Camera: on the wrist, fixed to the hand. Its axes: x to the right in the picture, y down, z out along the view.
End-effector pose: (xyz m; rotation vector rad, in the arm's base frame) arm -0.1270 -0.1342 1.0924 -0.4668 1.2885 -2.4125
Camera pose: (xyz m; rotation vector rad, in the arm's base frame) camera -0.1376 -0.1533 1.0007 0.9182 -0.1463 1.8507
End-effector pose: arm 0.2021 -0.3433 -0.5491 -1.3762 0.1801 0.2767
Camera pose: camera 0.1852 -0.3669 -0.6388 -0.8323 -0.8107 -1.1673
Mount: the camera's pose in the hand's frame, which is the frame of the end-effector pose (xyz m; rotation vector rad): 0.0075 0.0853 -0.0394 0.3289 0.1023 -1.6787
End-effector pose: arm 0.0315 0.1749 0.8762 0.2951 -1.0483 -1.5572
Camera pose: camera 0.1130 0.1572 0.9202 -1.5552 0.7955 2.3393
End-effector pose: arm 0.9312 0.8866 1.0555 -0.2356 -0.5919 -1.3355
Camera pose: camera 1.0242 0.8813 1.0412 0.7985 -0.9409 -2.7560
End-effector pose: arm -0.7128 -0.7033 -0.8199 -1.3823 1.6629 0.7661
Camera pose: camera -0.8047 -0.7225 -0.8119 -1.9050 0.2106 -0.5355
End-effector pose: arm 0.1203 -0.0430 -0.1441 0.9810 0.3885 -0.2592
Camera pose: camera 0.1519 0.0355 -0.1026 0.7576 1.2367 -1.8279
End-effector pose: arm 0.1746 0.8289 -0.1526 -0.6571 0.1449 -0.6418
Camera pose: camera 0.2114 0.8556 -0.2352 -0.2925 -0.4894 -2.2496
